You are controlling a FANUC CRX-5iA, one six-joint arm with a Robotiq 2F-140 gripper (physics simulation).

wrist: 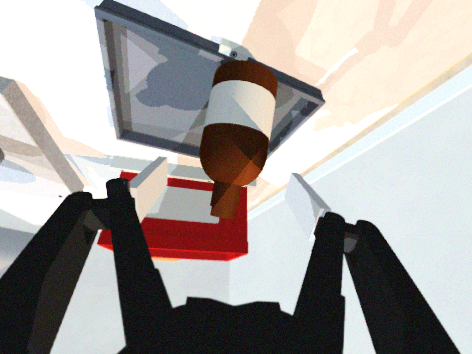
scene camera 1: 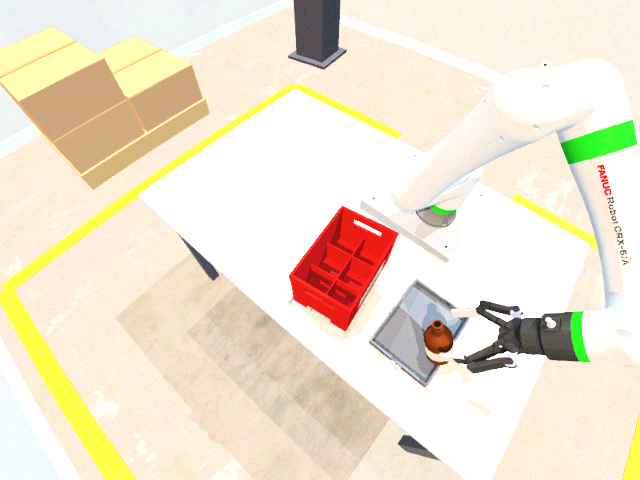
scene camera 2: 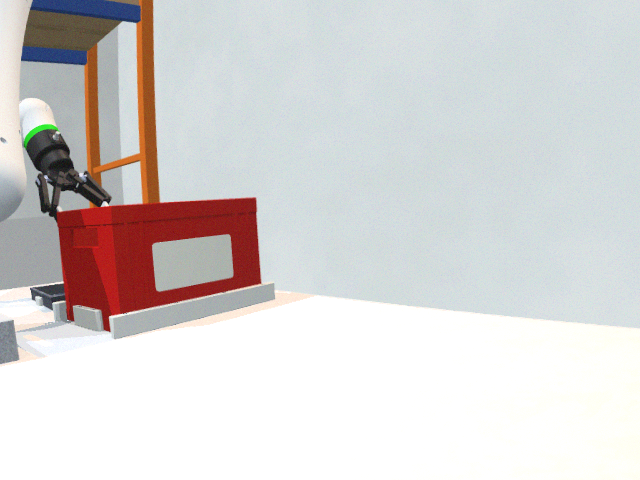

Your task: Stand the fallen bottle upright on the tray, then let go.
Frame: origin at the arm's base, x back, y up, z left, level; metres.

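Seen in the pictures: gripper, fingertip midpoint: (wrist: 229, 178) (scene camera 1: 448, 334); arm's base at its link origin: (scene camera 1: 435, 210).
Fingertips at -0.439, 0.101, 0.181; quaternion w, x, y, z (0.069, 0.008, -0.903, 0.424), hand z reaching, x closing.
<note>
Pixels of each thing's middle, then the offset from my fingertips to it, as dx, dy, dz. "spot": a spot on its surface instead. Level surfaces: height alone.
- brown bottle at the middle of its body: (wrist: 234, 146) (scene camera 1: 438, 339) -0.007, -0.045, -0.009
- tray at a spot on its surface: (scene camera 2: 47, 295) spot: +0.156, -0.111, -0.095
- red divided crate at the middle of its body: (scene camera 2: 160, 258) (wrist: 183, 217) (scene camera 1: 344, 268) +0.041, -0.048, -0.327
- white table at its surface level: dy -0.135
The brown bottle (scene camera 1: 438, 338) (wrist: 235, 152) with a pale label stands upright, neck up, on the grey tray (scene camera 1: 400, 330) (wrist: 170, 80), towards its right side in the scene camera 1 view. Part of the tray (scene camera 2: 47, 295) shows behind the crate in the scene camera 2 view; the bottle does not show there. My gripper (scene camera 1: 445, 334) (scene camera 2: 82, 207) (wrist: 229, 178) is open, with nothing held. It comes in from the right, its fingers spread wide at the bottle's sides. In the wrist view gaps show between the bottle and both finger pads.
A red divided crate (scene camera 1: 315, 305) (scene camera 2: 191, 222) (wrist: 175, 237) stands beside the tray on the white table (scene camera 1: 258, 170). The arm's base plate (scene camera 1: 403, 229) is behind them. Cardboard boxes (scene camera 1: 72, 98) on a pallet and a dark column (scene camera 1: 316, 31) are beyond the table.
</note>
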